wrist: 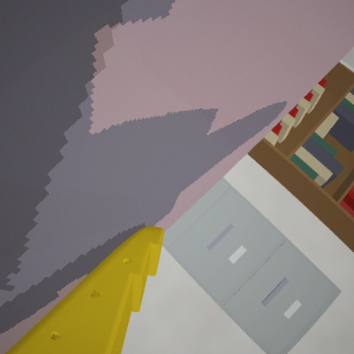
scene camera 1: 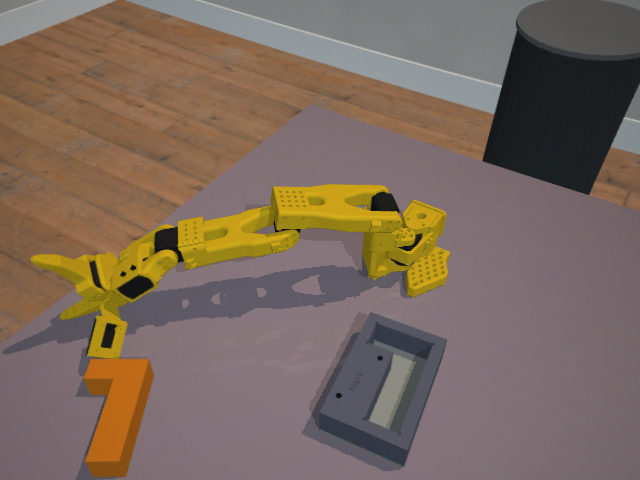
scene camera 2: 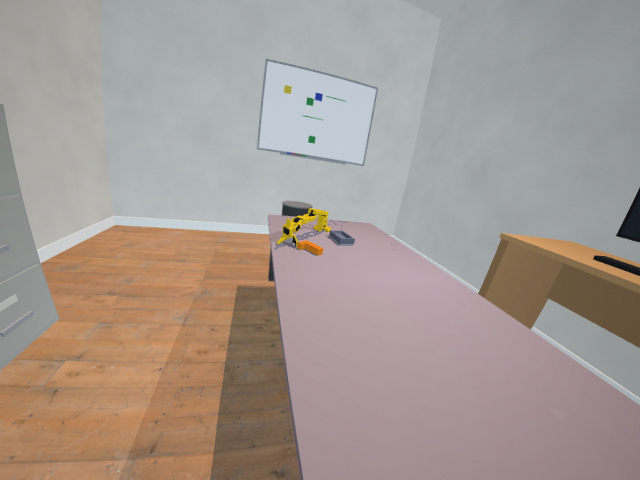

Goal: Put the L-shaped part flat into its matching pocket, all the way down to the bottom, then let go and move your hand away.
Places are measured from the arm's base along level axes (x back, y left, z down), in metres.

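Where they show: hand at its tool point: (wrist: 160, 245) (scene camera 1: 62, 315) (scene camera 2: 277, 242); arm's base at its link origin: (scene camera 1: 399, 275) (scene camera 2: 323, 230).
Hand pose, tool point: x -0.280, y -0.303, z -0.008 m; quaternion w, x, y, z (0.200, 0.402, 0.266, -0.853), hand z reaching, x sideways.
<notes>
Things, the pixels of their top centre, and the offset from my tool point. Level surfaces: height alone.
- orange L-shaped part at its top centre: (scene camera 1: 104, 406) (scene camera 2: 310, 245) dy +0.145, dx -0.064, dz -0.022 m
- slate-grey block at its top centre: (scene camera 1: 386, 373) (scene camera 2: 342, 234) dy +0.366, dx +0.114, dz -0.029 m
- mauve table at its surface level: dz +0.008 m
The orange L-shaped part (scene camera 1: 117, 413) (scene camera 2: 312, 249) lies flat on the table, its short arm toward the robot's wrist in scene camera 1. The slate-grey block (scene camera 1: 356, 372) (scene camera 2: 345, 241) stands apart, to its right; its recessed pocket (scene camera 1: 395, 390) has a pale floor and holds no part. My gripper (scene camera 1: 47, 287) is wide open and empty, beyond the short arm of the part, near the table's left edge. The square camera mount under my wrist appears close to the short arm. The wrist view shows one notched yellow jaw; the L-shaped part does not show there.
The mauve table (scene camera 1: 491, 310) (scene camera 2: 387, 335) bears the robot's base (scene camera 1: 426, 271), behind the grey block. A dark round bin (scene camera 1: 558, 113) stands past the table's far edge. A wooden desk (scene camera 2: 516, 279) is at the right. Grey drawers (wrist: 250, 270) and a bookshelf (wrist: 270, 155) show beyond the table.
</notes>
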